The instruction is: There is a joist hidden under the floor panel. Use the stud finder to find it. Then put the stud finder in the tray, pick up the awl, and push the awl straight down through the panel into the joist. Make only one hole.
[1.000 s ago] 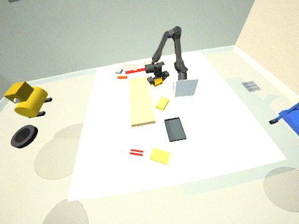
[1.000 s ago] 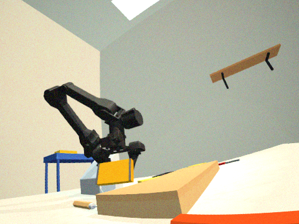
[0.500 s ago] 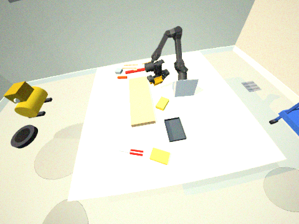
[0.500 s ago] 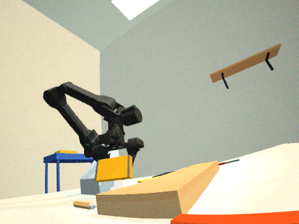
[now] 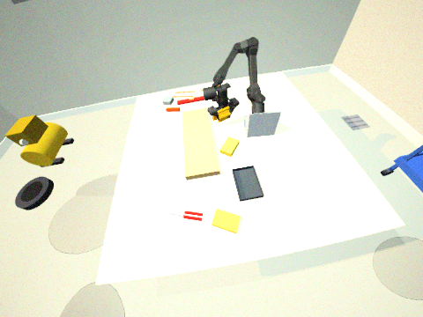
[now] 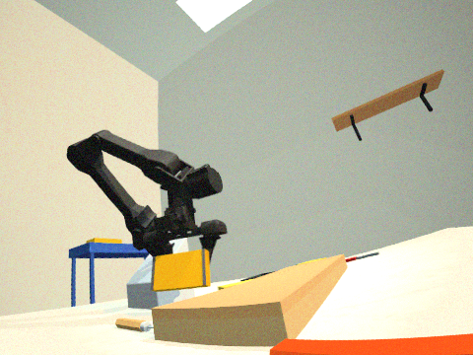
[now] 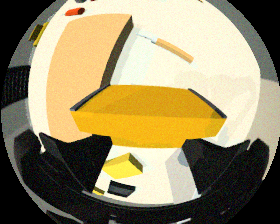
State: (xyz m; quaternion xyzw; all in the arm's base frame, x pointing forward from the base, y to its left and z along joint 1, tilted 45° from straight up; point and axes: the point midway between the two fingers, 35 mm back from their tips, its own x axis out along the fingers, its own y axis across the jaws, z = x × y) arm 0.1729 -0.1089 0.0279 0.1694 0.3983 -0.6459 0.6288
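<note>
Now: gripper tip 10 mm past the yellow stud finder and 10 mm to the left of it. The rest, counted from my gripper tip: red level: 190 mm ahead, 340 mm to the right, 60 mm below; then dark tray: 20 mm behind, 420 mm to the left, 60 mm below; then awl: 20 mm ahead, 150 mm to the right, 70 mm below.
</note>
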